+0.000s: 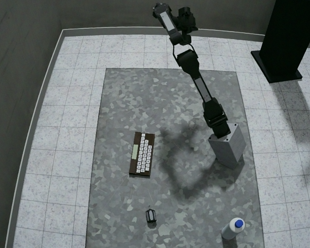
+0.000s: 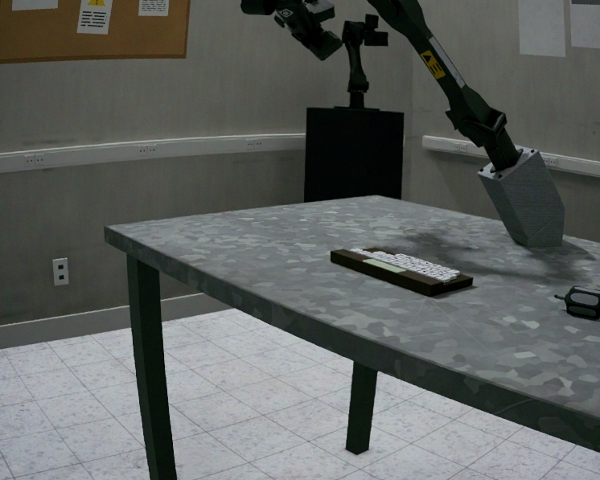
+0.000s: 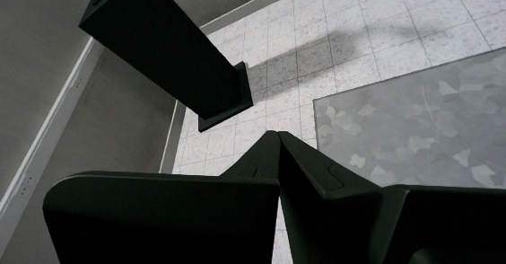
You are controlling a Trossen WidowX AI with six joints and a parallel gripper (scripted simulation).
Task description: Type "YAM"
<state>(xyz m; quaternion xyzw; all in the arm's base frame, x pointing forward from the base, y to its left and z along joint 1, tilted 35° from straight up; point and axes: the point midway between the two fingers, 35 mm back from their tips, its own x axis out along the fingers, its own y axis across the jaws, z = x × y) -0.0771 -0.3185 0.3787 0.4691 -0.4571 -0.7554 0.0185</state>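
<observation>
Now: the left-arrow key 30 cm ahead of my hand, 30 cm to the left of it and 37 cm below it. From my hand the other things lie so: small black object 35 cm ahead, 70 cm to the left, 37 cm below.
</observation>
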